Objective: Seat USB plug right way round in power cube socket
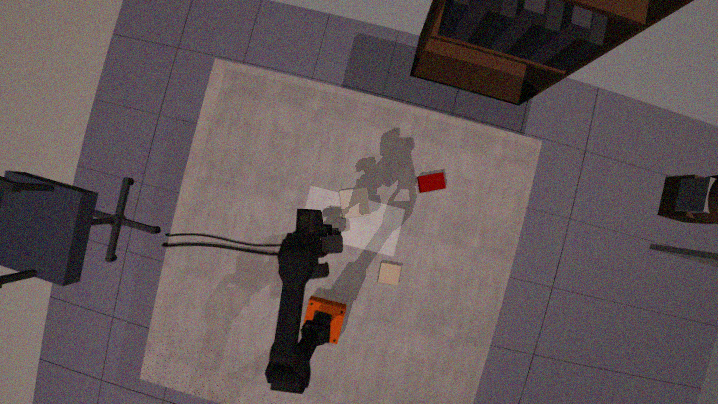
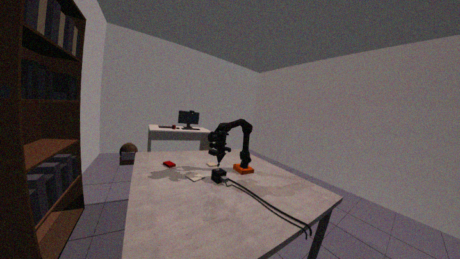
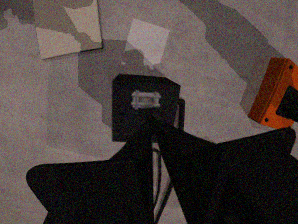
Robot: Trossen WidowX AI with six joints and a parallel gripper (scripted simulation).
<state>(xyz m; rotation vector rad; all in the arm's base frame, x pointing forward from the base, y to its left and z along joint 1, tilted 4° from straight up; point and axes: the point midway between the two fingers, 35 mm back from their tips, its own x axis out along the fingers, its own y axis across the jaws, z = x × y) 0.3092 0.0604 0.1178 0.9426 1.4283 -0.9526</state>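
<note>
My gripper tip is 20 mm above the USB plug. The rest, counted from my gripper tip: red block 280 mm ahead, 340 mm to the right, 130 mm below.
</note>
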